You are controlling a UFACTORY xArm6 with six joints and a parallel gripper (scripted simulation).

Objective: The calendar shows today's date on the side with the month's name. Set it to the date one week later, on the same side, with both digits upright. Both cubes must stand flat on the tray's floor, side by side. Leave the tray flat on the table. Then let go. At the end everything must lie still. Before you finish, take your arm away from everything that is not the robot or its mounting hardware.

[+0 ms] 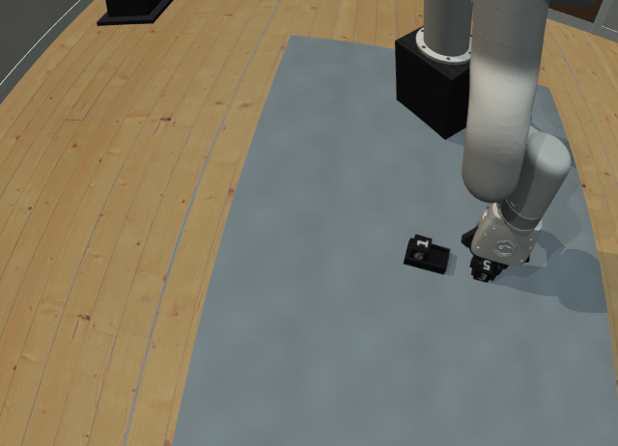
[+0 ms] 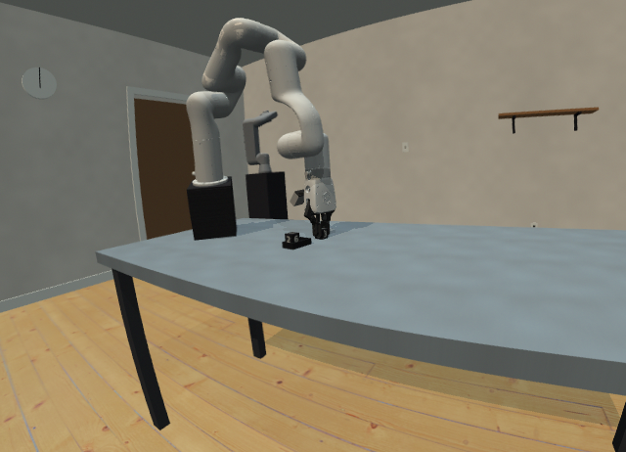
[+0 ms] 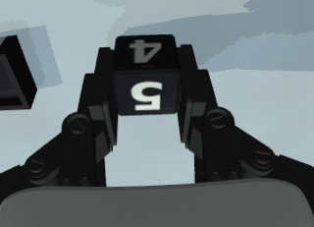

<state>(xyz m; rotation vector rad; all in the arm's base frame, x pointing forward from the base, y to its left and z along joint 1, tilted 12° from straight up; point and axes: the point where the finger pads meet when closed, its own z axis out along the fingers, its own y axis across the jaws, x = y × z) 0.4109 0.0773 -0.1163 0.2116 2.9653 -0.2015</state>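
Right now the black tray is 20 mm behind my hand, 110 mm to the right of it and 20 mm below it.
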